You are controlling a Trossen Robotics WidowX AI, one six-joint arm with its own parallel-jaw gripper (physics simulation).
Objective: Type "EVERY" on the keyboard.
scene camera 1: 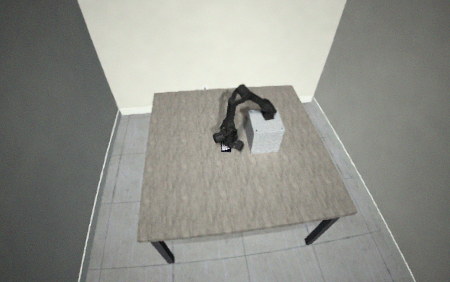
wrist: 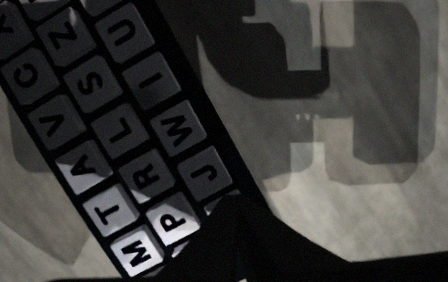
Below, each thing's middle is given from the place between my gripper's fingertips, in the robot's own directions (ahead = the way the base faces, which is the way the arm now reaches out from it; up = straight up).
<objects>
I see my gripper 3 cm to the left of the r key (wrist: pixel 146 176) and 2 cm short of it. Also, from my hand: j key (wrist: pixel 204 173): 2 cm to the right; black keyboard (wrist: pixel 165 42): 7 cm to the right, 1 cm ahead; v key (wrist: pixel 57 121): 7 cm to the right, 3 cm ahead.
</objects>
